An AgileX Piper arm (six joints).
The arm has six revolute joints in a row. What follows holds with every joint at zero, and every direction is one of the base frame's. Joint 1 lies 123 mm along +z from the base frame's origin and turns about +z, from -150 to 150 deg. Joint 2 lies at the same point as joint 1 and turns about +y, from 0 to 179.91 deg. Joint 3 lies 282.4 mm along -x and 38.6 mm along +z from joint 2 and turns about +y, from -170 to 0 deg. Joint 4 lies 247.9 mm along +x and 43.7 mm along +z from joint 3 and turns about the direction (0.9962, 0, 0.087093), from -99.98 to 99.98 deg. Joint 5 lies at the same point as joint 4 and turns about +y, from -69.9 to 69.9 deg. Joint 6 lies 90.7 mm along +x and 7.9 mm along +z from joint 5 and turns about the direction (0.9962, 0, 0.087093), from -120 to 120 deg. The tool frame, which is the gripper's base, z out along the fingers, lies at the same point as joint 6; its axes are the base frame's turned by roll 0, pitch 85.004 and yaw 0 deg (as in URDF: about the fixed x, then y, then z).
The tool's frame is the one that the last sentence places.
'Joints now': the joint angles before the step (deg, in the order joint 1, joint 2, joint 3, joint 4, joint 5, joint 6). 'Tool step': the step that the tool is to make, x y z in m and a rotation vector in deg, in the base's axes. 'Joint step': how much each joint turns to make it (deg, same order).
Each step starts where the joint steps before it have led.
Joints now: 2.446 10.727 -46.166 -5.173 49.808 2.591
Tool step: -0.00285 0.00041 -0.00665 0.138 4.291 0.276
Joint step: -0.001 -0.231 -0.136 0.728 4.632 -0.495
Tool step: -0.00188 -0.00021 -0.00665 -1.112 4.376 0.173
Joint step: -0.002 0.000 0.000 0.122 4.351 -1.284
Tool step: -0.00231 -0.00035 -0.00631 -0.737 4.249 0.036
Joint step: 0.002 0.000 0.000 -0.003 4.236 -0.812
